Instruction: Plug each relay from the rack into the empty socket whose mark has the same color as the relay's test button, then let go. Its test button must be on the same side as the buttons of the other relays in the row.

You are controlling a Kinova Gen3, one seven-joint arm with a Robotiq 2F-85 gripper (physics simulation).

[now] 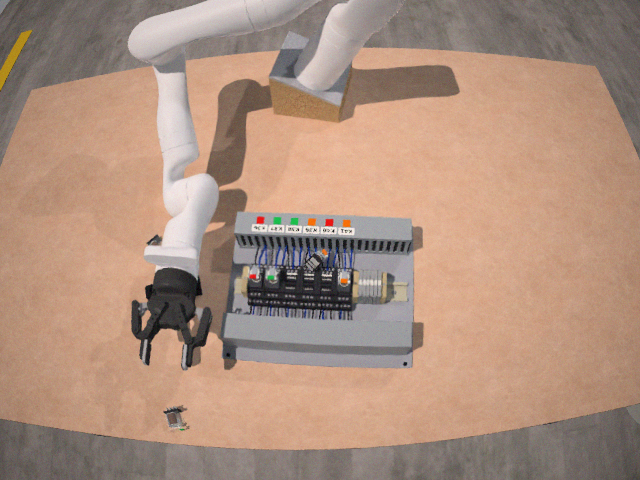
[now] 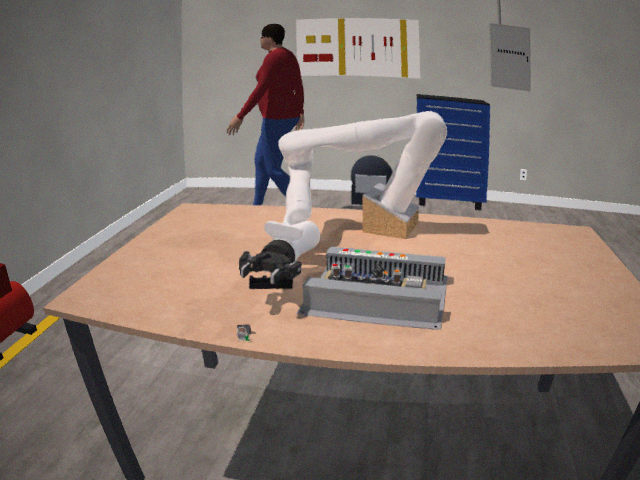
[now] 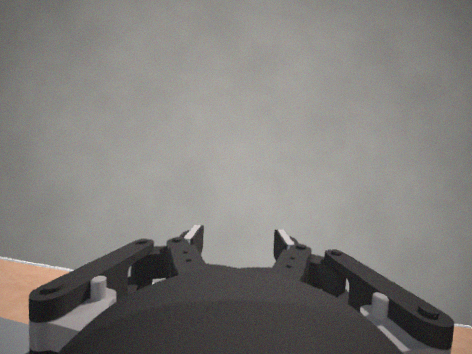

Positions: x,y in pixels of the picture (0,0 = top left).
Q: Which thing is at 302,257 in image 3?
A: My gripper.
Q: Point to a panel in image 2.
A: At 356,318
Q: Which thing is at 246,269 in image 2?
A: My gripper.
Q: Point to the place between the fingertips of my gripper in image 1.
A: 164,366
